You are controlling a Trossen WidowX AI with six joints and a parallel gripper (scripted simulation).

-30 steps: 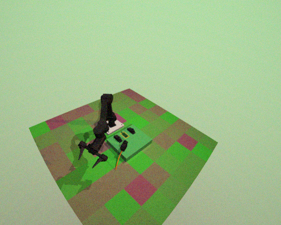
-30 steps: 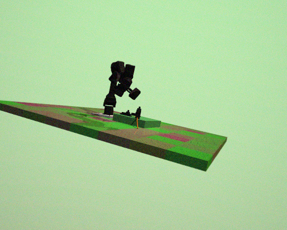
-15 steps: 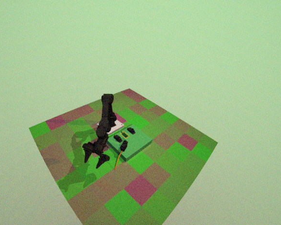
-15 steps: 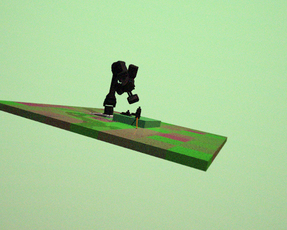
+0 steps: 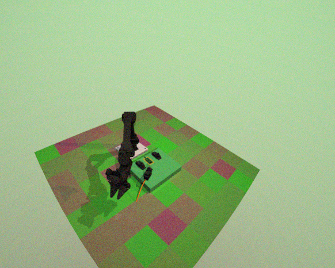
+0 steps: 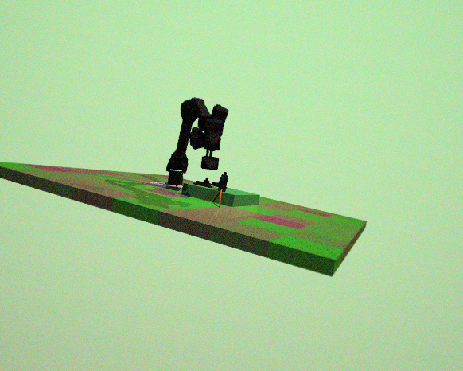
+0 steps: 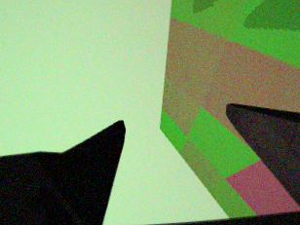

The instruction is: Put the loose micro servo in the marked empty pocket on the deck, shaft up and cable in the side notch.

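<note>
Right now my gripper tip is 38 cm to the right of the green deck, 15 cm above it and 13 cm past it.
</note>
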